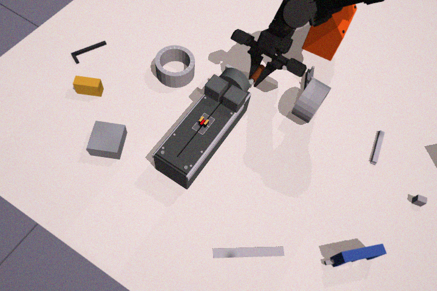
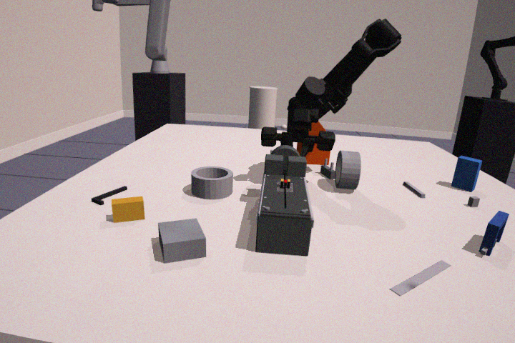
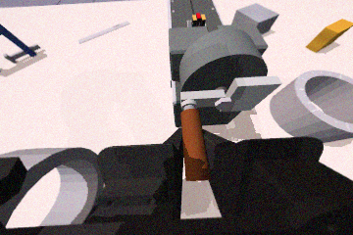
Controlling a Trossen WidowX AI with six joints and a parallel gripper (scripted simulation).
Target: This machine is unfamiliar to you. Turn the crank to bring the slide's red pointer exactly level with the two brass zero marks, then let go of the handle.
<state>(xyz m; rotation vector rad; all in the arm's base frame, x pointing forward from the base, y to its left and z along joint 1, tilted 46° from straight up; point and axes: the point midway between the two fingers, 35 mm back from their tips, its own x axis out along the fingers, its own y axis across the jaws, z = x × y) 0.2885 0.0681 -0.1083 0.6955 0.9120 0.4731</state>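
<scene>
My gripper tip is 170 mm short of the red pointer, 10 mm to the left of it and 20 mm below it. From my gripper tip the other things lie so: grey strip: 310 mm ahead, 230 mm to the left, 60 mm below; grey cube: 320 mm ahead, 170 mm to the right, 40 mm below; crank handle: 20 mm behind, 30 mm above.
</scene>
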